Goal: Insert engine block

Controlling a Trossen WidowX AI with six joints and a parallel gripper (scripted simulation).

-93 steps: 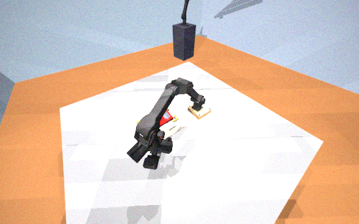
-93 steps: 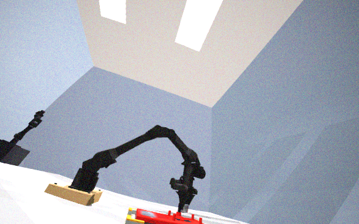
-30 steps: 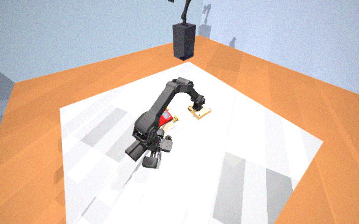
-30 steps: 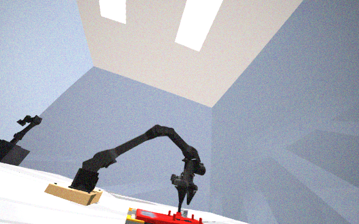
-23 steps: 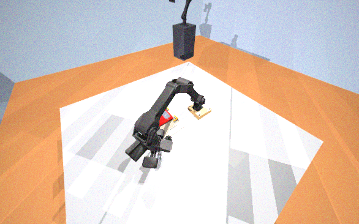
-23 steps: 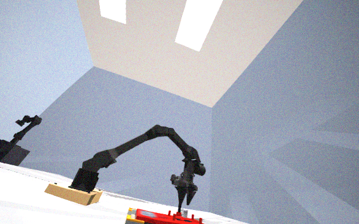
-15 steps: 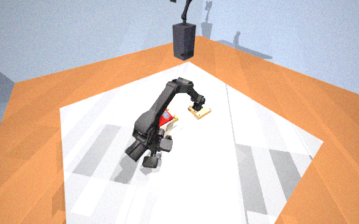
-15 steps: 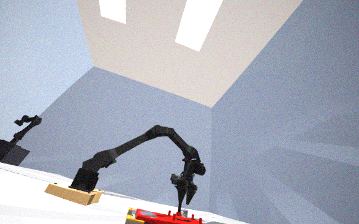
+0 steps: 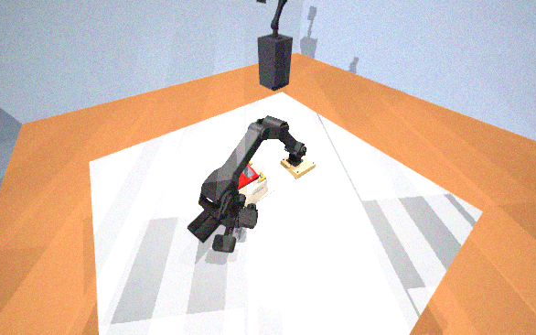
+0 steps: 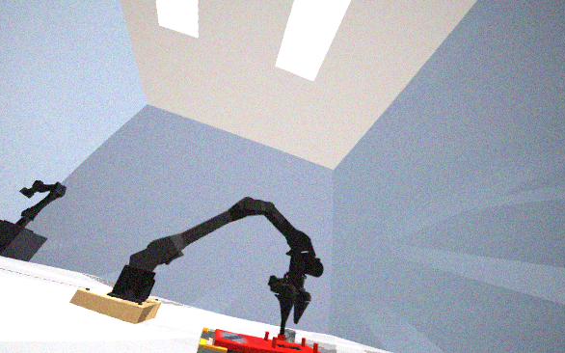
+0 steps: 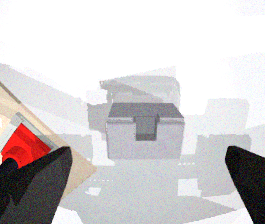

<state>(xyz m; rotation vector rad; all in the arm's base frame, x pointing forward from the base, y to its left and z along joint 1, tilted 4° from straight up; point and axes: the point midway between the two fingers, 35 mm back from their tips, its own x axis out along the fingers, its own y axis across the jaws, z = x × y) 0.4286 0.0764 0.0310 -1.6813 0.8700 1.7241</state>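
My gripper tip is 3 cm above the engine block.
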